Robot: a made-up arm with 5 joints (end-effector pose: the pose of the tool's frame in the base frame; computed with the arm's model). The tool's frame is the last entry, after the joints.
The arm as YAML. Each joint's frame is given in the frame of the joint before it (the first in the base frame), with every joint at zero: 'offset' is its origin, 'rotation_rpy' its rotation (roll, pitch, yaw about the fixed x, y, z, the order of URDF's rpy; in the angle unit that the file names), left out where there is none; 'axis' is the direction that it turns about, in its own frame. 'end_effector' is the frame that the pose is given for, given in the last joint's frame.
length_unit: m
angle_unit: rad
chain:
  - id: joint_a
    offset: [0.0, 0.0, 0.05]
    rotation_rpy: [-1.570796, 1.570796, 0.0]
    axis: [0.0, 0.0, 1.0]
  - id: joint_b
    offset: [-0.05, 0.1, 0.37]
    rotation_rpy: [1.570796, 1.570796, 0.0]
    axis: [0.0, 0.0, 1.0]
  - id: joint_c
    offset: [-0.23, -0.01, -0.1]
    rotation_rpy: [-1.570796, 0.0, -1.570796]
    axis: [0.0, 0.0, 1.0]
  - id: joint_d
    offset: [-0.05, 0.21, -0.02]
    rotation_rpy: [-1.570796, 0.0, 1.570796]
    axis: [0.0, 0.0, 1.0]
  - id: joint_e
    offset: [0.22, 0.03, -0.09]
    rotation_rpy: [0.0, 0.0, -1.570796]
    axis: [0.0, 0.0, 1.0]
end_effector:
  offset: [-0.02, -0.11, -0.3]
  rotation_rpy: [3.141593, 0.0, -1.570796]
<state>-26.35 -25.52 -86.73 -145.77 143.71</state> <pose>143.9 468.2 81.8 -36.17 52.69 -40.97</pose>
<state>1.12 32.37 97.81 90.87 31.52</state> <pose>-506.4 814.4 92.2 102.74 64.37 -82.67</pose>
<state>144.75 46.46 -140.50 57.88 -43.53</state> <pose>29.5 771.4 -274.0 -79.86 -67.64 46.51</pose>
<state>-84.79 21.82 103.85 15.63 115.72</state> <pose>311.8 791.7 -397.4 -171.94 -4.48 -27.38</pose>
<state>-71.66 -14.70 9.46 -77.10 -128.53</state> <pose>-511.1 419.2 -443.9 73.87 58.73 -118.54</pose>
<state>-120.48 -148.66 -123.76 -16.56 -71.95</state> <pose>77.0 191.1 479.2 60.64 -14.00 -63.07</pose>
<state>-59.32 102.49 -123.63 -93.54 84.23</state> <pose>-36.3 431.4 246.1 35.47 17.38 126.49</pose>
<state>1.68 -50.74 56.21 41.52 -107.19</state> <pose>-676.4 646.6 -334.6 -64.34 29.69 75.69</pose>
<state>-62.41 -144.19 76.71 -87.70 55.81</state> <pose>-305.4 240.7 -432.5 -171.33 16.29 3.29</pose>
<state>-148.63 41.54 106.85 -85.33 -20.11</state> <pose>449.3 723.4 -51.8 109.46 20.05 108.58</pose>
